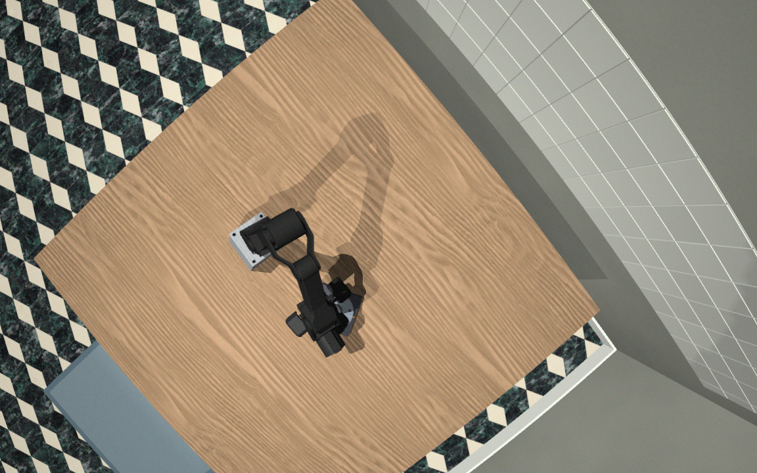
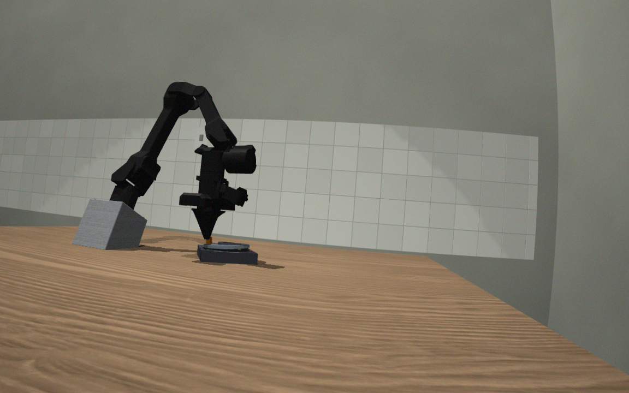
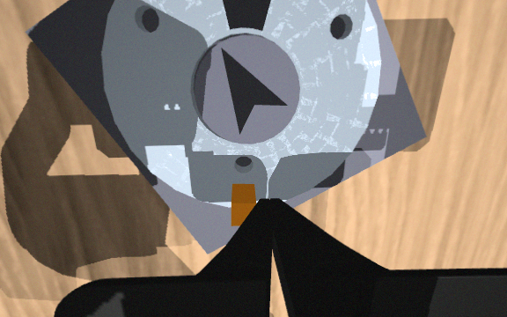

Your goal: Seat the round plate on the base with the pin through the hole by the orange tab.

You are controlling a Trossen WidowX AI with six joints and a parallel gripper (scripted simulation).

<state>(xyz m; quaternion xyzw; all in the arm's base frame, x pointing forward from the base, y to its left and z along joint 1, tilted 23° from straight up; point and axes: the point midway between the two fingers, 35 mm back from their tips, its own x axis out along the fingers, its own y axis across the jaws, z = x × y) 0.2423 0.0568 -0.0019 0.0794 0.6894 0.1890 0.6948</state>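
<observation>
Right now my hand is 50 mm short of the plate, 20 mm to the right of it and 40 mm above it. Round my hand: dark grey square base (50 mm ahead, 20 mm to the left, 60 mm below); then raised central hub (50 mm ahead, 20 mm to the left, 40 mm below).
</observation>
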